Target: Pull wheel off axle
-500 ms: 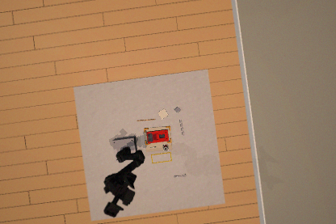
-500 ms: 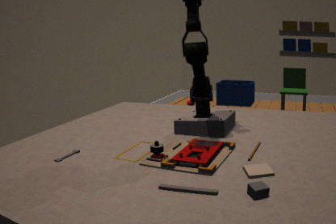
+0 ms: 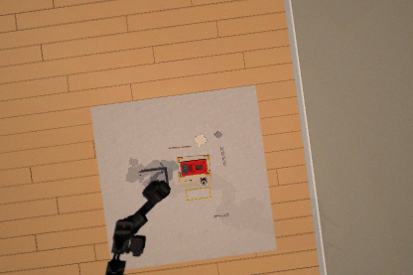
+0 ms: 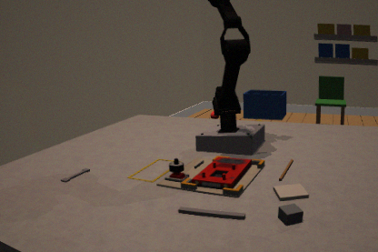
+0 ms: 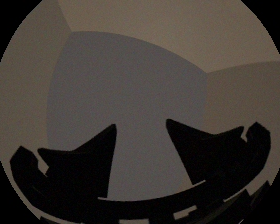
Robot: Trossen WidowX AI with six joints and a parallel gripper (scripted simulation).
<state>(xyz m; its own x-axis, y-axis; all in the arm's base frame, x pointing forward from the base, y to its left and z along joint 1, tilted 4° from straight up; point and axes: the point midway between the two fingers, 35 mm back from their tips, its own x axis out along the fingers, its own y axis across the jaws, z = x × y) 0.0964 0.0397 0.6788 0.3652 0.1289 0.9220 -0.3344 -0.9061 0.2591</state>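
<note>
Right now my gripper tip is 740 mm above the dark wheel, 270 mm short of it and 70 mm to the left of it. Round my gripper tip: pencil-like stick: 770 mm below, 230 mm to the left, 140 mm ahead; beige tile: 770 mm below, 310 mm ahead, 250 mm to the left; grey cube: 760 mm below, 460 mm ahead, 260 mm to the left.
</note>
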